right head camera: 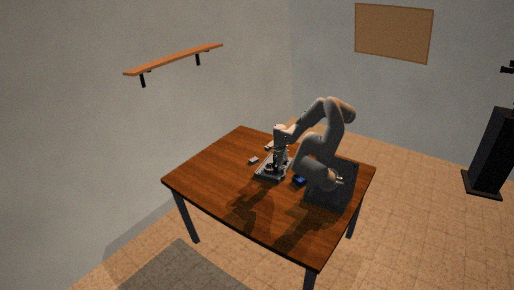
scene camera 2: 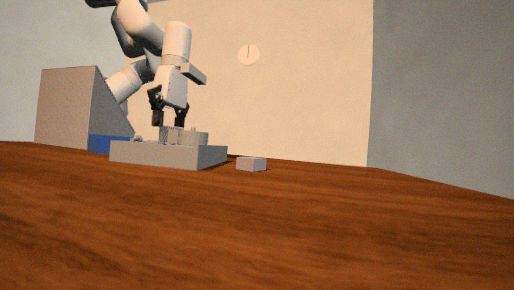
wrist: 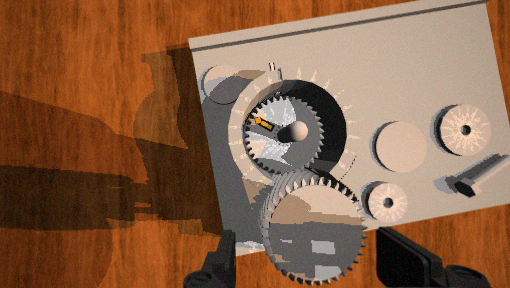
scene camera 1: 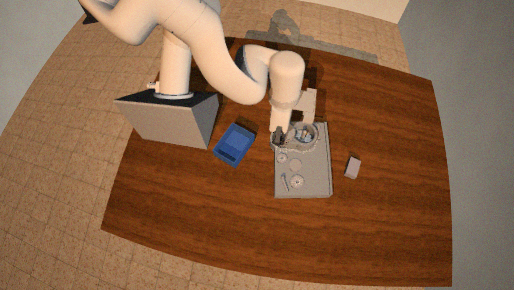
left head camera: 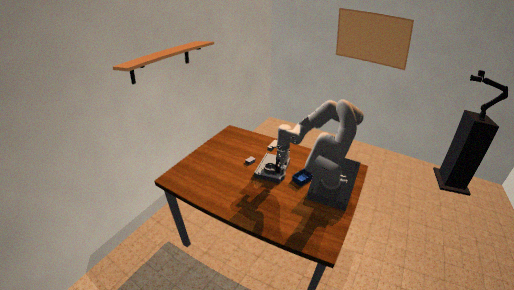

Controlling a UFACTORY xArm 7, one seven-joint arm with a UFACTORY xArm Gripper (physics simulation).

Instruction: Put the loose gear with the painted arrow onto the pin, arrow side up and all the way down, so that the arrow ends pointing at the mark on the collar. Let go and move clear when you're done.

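Places are measured from the arm's base along level axes (x right, y down, z ahead), in centimetres.
Pixels of known places: gripper, fingertip midpoint: (right head camera: 280, 169) (scene camera 2: 168, 128) (wrist: 305, 252) (scene camera 1: 279, 129) (left head camera: 281, 168); arm's base, link origin: (right head camera: 328, 180) (scene camera 2: 95, 104) (scene camera 1: 173, 95).
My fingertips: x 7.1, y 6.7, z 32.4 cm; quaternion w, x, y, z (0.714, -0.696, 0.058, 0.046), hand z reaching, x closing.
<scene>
For each thing: its top centre in the pictures, then the offset to it from my fingertips. "*": a spot on its surface instead.
- gear with the painted arrow, top centre: (wrist: 284, 135) (scene camera 1: 302, 138) dx +0.6, dy +3.9, dz +7.3 cm
- pin, top centre: (wrist: 299, 130) (scene camera 2: 193, 126) dx +0.6, dy -1.1, dz +7.3 cm
- mark, surface spot: (wrist: 271, 66) * dx +0.4, dy +3.9, dz +12.8 cm
- tall toothed gear, surface spot: (wrist: 315, 200) * dx +1.0, dy -0.5, dz +3.1 cm
- grey base plate, surface spot: (wrist: 425, 55) (scene camera 1: 318, 176) * dx +12.8, dy +4.0, dz +11.8 cm
- round disc, top centre: (wrist: 401, 147) (scene camera 1: 295, 164) dx +9.4, dy +3.7, dz +4.9 cm
- bolt, top centre: (wrist: 498, 174) dx +15.5, dy +2.6, dz +1.8 cm
- blue tray, top centre: (scene camera 1: 233, 142) (scene camera 2: 116, 136) (right head camera: 302, 175) (left head camera: 302, 174) dx +3.1, dy +3.3, dz -13.6 cm
- small grey block, top centre: (scene camera 2: 252, 157) (scene camera 1: 353, 166) dx +9.1, dy +5.3, dz +24.5 cm
The gear with the painted arrow (wrist: 311, 117) sits around the pin (wrist: 299, 131) (scene camera 2: 193, 129), inside the round collar (wrist: 237, 125) (scene camera 2: 198, 138), arrow side up. In the wrist view its orange arrow (wrist: 265, 124) points to the upper left, while the mark (wrist: 271, 66) at the collar's rim lies farther round toward the top, so the two are not in line. How deep the gear sits is hard to tell. My gripper (scene camera 2: 169, 120) (wrist: 305, 252) is open and empty, just above the tall toothed gear (scene camera 2: 169, 135) (wrist: 315, 200) beside the collar.
The grey base plate (scene camera 1: 315, 172) (wrist: 425, 55) carries a round disc (wrist: 400, 146), two small gears (wrist: 467, 131) (wrist: 388, 202) and a bolt (wrist: 480, 174). A blue tray (scene camera 1: 235, 145) stands between the plate and the robot's base. A small grey block (scene camera 1: 352, 167) (scene camera 2: 251, 164) lies on the plate's other side.
</scene>
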